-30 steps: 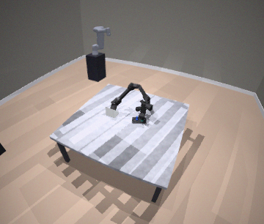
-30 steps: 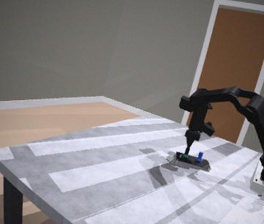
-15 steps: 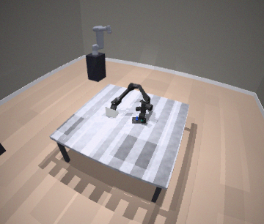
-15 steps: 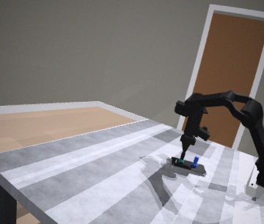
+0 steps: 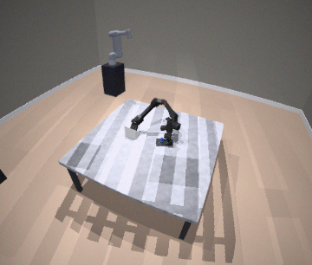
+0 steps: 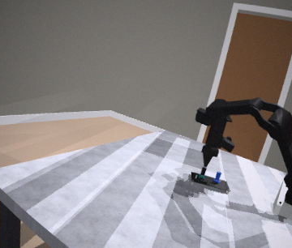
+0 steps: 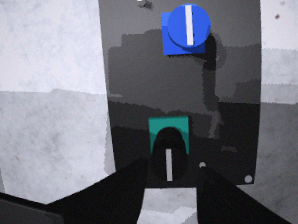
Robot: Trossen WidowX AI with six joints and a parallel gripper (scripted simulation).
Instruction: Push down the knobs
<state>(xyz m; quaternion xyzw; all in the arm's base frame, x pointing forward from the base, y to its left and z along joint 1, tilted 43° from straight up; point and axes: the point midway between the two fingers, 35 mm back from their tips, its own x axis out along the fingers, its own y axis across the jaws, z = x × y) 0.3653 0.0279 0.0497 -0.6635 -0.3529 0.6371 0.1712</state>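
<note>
The black knob is 20 mm below my gripper tip. The rest, counted from my gripper tip: blue knob 60 mm behind, 20 mm to the right, 20 mm below.
</note>
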